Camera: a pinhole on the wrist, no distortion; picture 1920 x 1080 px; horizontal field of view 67.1 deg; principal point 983.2 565.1 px. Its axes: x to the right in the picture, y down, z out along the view. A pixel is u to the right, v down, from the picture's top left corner.
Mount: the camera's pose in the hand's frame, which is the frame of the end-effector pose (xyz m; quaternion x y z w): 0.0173 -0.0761 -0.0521 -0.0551 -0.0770 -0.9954 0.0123
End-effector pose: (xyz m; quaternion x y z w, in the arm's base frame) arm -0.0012 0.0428 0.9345 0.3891 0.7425 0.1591 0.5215
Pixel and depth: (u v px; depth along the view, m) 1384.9 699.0 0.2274
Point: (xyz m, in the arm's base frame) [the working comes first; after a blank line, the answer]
In the camera's frame: 0.0631 0.0210 0.2274

0.1391 -0.0435 0.8338
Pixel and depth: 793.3 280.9 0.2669
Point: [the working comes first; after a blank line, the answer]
In the camera's frame: -0.0350 -0.0524 0.2669

0.1719 0.0794 0.8139
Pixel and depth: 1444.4 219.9 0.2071
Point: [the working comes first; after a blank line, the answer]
In the camera's frame: 0.0660 -0.0494 0.2071

0.1403 -0.0010 0.8935
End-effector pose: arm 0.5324 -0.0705 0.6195 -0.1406 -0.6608 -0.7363 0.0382
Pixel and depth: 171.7 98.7 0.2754
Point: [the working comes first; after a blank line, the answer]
In the camera's frame: -0.1544 -0.0887 0.2754

0.3864 0.1327 0.7412
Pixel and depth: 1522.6 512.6 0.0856
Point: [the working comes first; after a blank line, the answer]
In the camera's frame: 0.0319 -0.0031 0.0856

0.5283 -0.0292 0.5632
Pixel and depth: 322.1 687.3 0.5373
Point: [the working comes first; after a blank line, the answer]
In the camera's frame: -0.2454 0.0454 0.5373

0.2885 0.4229 0.7091
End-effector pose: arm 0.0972 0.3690 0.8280 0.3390 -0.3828 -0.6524 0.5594
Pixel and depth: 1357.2 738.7 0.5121
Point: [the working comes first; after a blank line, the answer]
In the camera's frame: 0.1323 0.0614 0.5121

-0.3361 0.4872 1.0029
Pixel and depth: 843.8 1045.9 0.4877
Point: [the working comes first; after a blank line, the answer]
In the camera's frame: -0.0470 0.1620 0.4877

-0.3841 0.3150 0.8986
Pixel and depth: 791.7 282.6 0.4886
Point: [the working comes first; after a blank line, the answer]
In the camera's frame: -0.0646 -0.0953 0.4886

-0.2307 0.2805 1.1031
